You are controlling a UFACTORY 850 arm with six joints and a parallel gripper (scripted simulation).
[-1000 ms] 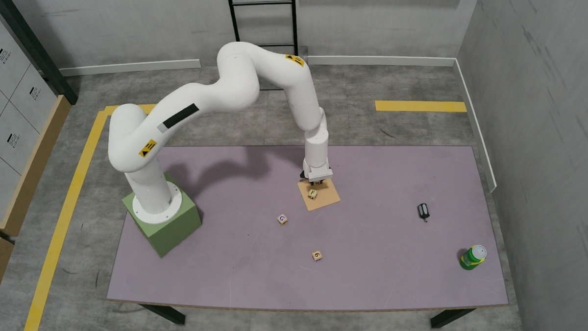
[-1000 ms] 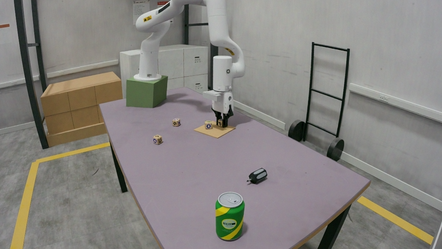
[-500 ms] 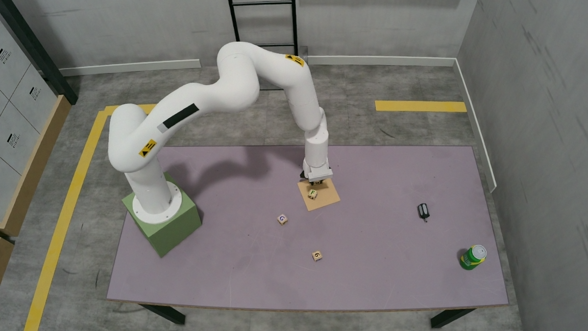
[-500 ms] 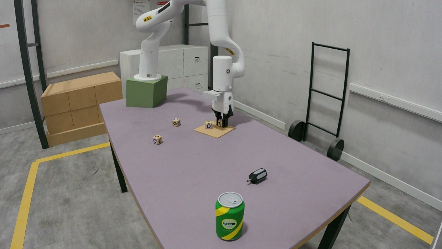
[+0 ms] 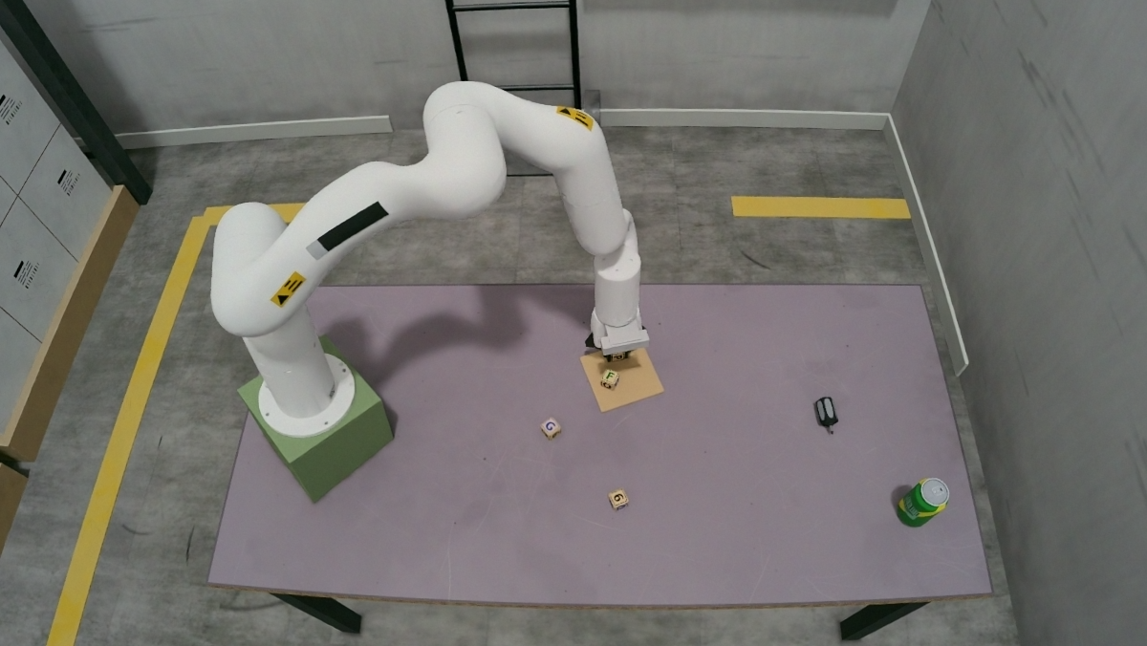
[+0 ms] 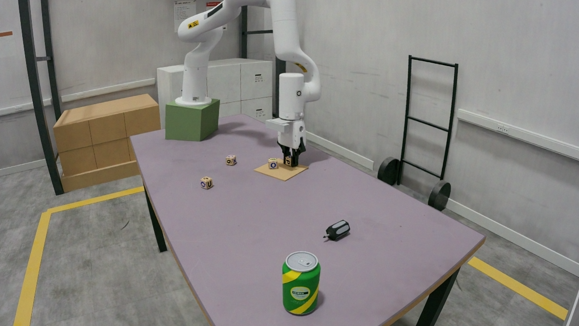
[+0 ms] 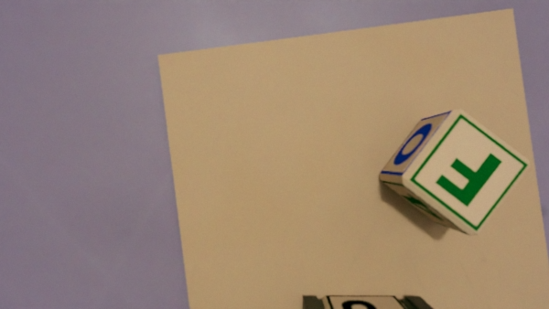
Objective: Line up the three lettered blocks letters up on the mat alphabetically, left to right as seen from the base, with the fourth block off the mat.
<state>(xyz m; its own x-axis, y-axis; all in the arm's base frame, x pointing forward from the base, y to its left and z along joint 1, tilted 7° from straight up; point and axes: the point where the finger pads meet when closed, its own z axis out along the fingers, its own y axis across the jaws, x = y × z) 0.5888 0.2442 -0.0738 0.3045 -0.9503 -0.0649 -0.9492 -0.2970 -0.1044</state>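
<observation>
My gripper is now 5 cm to the left of the tan mat, 2 cm above it and 1 cm short of it. Also, from my hand: small black tool: 45 cm ahead, 12 cm to the right, 1 cm below; green can: 62 cm ahead, 31 cm to the right, 4 cm above.
</observation>
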